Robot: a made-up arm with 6 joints.
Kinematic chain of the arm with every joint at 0, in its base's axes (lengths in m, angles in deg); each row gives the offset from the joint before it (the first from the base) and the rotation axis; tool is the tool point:
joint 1: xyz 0 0 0.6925 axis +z
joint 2: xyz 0.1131 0 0 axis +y
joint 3: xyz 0 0 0.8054 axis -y
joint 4: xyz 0 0 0.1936 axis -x
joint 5: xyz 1.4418 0 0 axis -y
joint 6: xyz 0.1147 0 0 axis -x
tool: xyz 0 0 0
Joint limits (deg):
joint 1: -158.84..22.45
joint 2: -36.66..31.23
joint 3: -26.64..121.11
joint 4: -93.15..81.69
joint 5: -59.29..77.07
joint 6: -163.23..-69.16
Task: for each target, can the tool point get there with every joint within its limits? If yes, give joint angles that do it. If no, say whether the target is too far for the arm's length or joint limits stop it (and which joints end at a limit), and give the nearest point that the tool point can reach.
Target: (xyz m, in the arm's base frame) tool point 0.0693 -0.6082 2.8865
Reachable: yes | joints -80.19 -11.41 47.84 41.22 -27.91 -152.44
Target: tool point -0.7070 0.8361 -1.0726
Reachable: no: joint limits stop it (at a limit: joint 1, joint 2, joint 3, joint 5) | nearest point -1.3450 -0.4643 0.1692 | short by 1.908 m
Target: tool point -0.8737 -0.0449 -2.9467
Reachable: no: too far | nearest point -1.3458 -0.5107 0.1510 | short by 3.168 m
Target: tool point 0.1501 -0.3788 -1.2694
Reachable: no: joint limits stop it (at a limit: joint 2, joint 3, joint 5) | nearest point 0.5191 -1.3100 0.1611 | short by 1.746 m
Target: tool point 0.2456 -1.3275 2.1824
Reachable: yes | joints -79.69 -11.22 6.03 3.72 32.52 -123.61
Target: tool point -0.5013 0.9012 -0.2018
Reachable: no: joint limits stop it (at a limit: joint 1, joint 2, joint 3, joint 5) | nearest point -1.3509 -0.4595 0.1716 | short by 1.647 m
